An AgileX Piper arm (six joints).
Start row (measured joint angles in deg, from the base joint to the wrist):
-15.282 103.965 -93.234 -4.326 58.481 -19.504
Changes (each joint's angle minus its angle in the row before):
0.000 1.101 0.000 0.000 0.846 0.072
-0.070 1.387 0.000 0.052 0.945 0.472
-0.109 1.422 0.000 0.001 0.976 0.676
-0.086 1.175 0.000 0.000 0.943 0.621
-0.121 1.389 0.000 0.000 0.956 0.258
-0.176 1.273 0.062 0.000 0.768 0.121
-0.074 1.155 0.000 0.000 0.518 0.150
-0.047 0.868 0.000 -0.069 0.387 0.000
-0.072 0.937 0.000 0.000 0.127 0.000
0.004 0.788 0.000 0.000 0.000 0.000
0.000 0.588 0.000 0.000 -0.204 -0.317
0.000 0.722 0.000 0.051 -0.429 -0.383
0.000 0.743 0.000 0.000 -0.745 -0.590
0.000 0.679 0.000 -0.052 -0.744 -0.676
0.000 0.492 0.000 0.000 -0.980 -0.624
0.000 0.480 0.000 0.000 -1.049 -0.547
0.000 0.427 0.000 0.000 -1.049 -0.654
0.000 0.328 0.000 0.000 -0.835 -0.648
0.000 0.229 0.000 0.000 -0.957 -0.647
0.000 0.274 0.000 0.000 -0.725 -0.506
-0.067 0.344 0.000 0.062 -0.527 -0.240
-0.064 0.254 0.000 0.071 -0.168 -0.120
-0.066 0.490 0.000 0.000 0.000 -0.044
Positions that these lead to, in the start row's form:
-15.282 105.066 -93.234 -4.326 59.327 -19.432
-15.352 106.453 -93.234 -4.274 60.272 -18.960
-15.461 107.875 -93.234 -4.273 61.248 -18.284
-15.547 109.050 -93.234 -4.273 62.191 -17.663
-15.668 110.439 -93.234 -4.273 63.147 -17.405
-15.844 111.712 -93.172 -4.273 63.915 -17.284
-15.918 112.867 -93.172 -4.273 64.433 -17.134
-15.965 113.735 -93.172 -4.342 64.820 -17.134
-16.037 114.672 -93.172 -4.342 64.947 -17.134
-16.033 115.460 -93.172 -4.342 64.947 -17.134
-16.033 116.048 -93.172 -4.342 64.743 -17.451
-16.033 116.770 -93.172 -4.291 64.314 -17.834
-16.033 117.513 -93.172 -4.291 63.569 -18.424
-16.033 118.192 -93.172 -4.343 62.825 -19.100
-16.033 118.684 -93.172 -4.343 61.845 -19.724
-16.033 119.164 -93.172 -4.343 60.796 -20.271
-16.033 119.591 -93.172 -4.343 59.747 -20.925
-16.033 119.919 -93.172 -4.343 58.912 -21.573
-16.033 120.148 -93.172 -4.343 57.955 -22.220
-16.033 120.422 -93.172 -4.343 57.230 -22.726
-16.100 120.766 -93.172 -4.281 56.703 -22.966
-16.164 121.020 -93.172 -4.210 56.535 -23.086
-16.230 121.510 -93.172 -4.210 56.535 -23.130

